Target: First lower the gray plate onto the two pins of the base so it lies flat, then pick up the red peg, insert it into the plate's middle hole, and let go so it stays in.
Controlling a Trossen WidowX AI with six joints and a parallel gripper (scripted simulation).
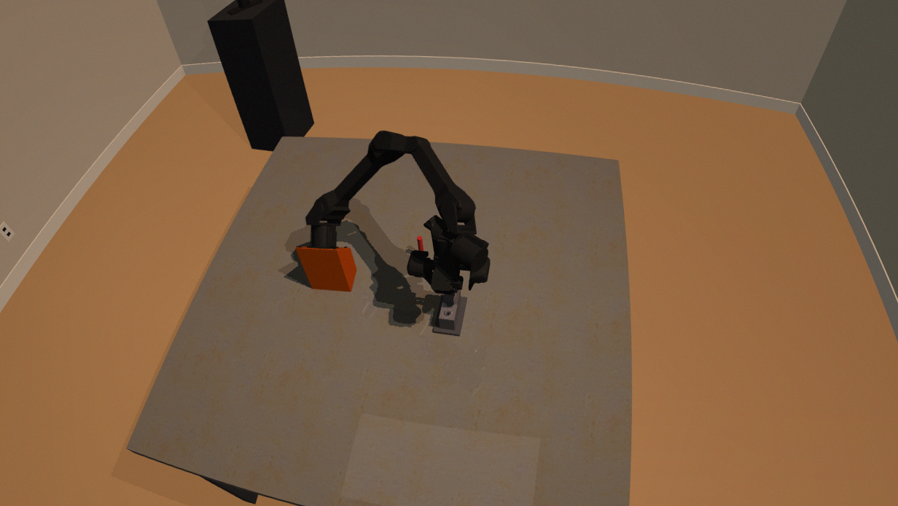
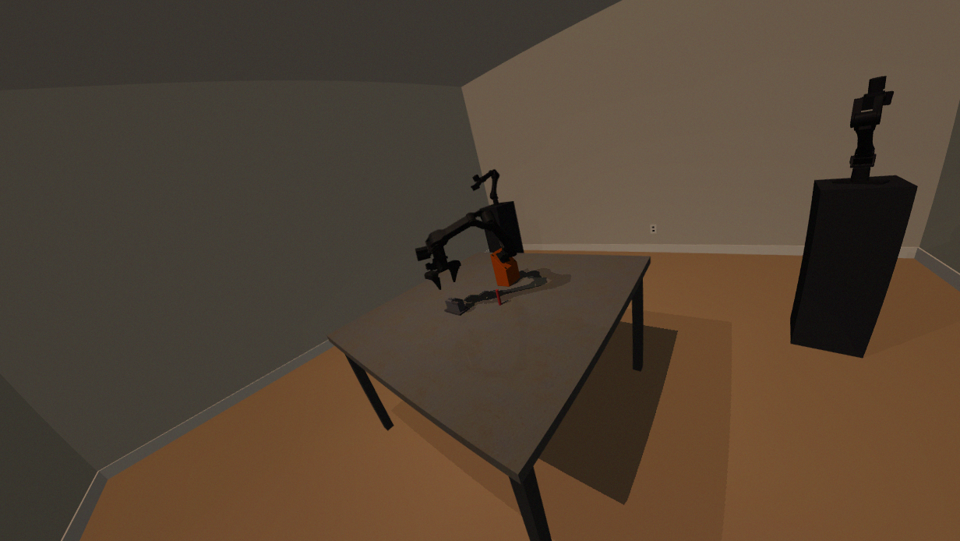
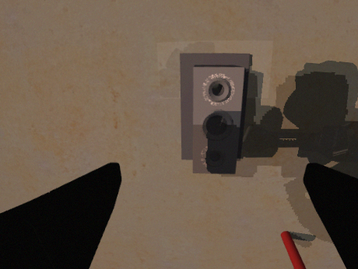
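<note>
Now: the red peg 180 mm to the left of my gripper tip, 150 mm behind it and 100 mm below it. From my gripper tip the other things lie so: base (130 mm below, 10 mm behind); then gray plate (90 mm below, 10 mm behind).
</note>
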